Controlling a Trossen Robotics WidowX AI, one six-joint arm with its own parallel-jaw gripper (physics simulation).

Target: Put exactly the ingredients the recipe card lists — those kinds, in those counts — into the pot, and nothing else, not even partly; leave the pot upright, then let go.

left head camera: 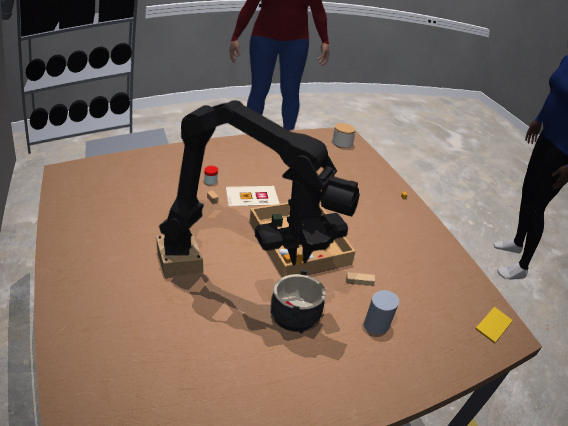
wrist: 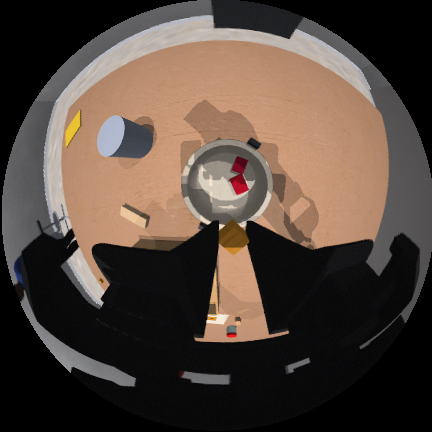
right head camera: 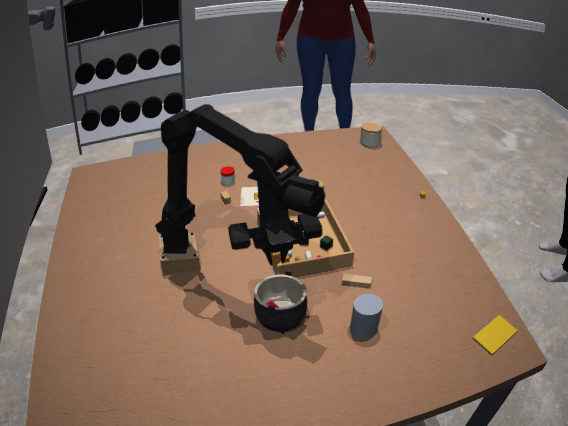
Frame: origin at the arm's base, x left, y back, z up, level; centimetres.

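Where they show: gripper, fingertip midpoint: (left head camera: 298,263) (wrist: 231,225) (right head camera: 276,263); arm's base at its link origin: (left head camera: 176,246) (right head camera: 175,245).
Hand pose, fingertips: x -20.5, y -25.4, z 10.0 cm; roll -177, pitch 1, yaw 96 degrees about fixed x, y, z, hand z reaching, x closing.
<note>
Things, the pixels of their centre, and the offset from my fingertips.
- dark pot at the middle of its body: (wrist: 226,183) (right head camera: 280,303) (left head camera: 297,302) dy -0.5, dx -2.3, dz -10.3 cm
- recipe card at the middle of its body: (left head camera: 252,195) (right head camera: 265,195) (wrist: 206,317) dy -0.6, dx +48.4, dz -15.0 cm
- wooden tray at the middle of its body: (right head camera: 303,236) (left head camera: 300,235) (wrist: 180,284) dy -9.0, dx +24.9, dz -12.8 cm
- dark green cube at the middle of its body: (right head camera: 326,242) dy -14.8, dx +21.8, dz -13.2 cm
- white capsule at the middle of its body: (right head camera: 308,255) dy -9.5, dx +17.6, dz -13.7 cm
- red piece at the middle of its body: (left head camera: 321,260) dy -12.1, dx +15.2, dz -13.7 cm
- blue-grey cylinder at the middle of its body: (wrist: 125,138) (right head camera: 366,317) (left head camera: 381,312) dy -19.3, dx -9.4, dz -10.7 cm
- wooden block at the middle of its body: (right head camera: 357,280) (left head camera: 360,278) (wrist: 133,215) dy -20.5, dx +7.0, dz -14.3 cm
- red-lidded jar at the middle of its body: (left head camera: 210,175) (right head camera: 227,175) (wrist: 231,331) dy +11.0, dx +58.3, dz -12.9 cm
- small orange cube at the middle of its body: (left head camera: 404,195) dy -50.9, dx +43.0, dz -14.2 cm
- yellow pad at the middle of its body: (right head camera: 495,334) (left head camera: 494,324) (wrist: 72,128) dy -54.0, dx -20.4, dz -14.8 cm
My gripper (left head camera: 300,261) (right head camera: 278,261) (wrist: 231,225) is shut on an orange cube (wrist: 233,237), in the air near the pot's rim on the tray side. The dark pot (left head camera: 298,316) (right head camera: 280,316) (wrist: 187,184) stands upright. Two red cubes (wrist: 240,165) (wrist: 239,184) lie inside on its floor. The recipe card (left head camera: 235,200) (right head camera: 247,198) shows an orange and a red picture; its counts are too small to read. The wooden tray (left head camera: 325,263) (right head camera: 325,262) holds a dark green cube (right head camera: 326,243), a white capsule (right head camera: 308,255), a red piece (left head camera: 320,256) and others; the arm hides part of it.
A blue-grey cylinder (left head camera: 381,314) (right head camera: 366,318) (wrist: 125,137) and a wooden block (left head camera: 360,279) (right head camera: 357,280) (wrist: 134,216) stand beside the pot. A red-lidded jar (left head camera: 211,175) (right head camera: 227,176), a small orange cube (left head camera: 404,195) and a yellow pad (left head camera: 494,324) lie farther off.
</note>
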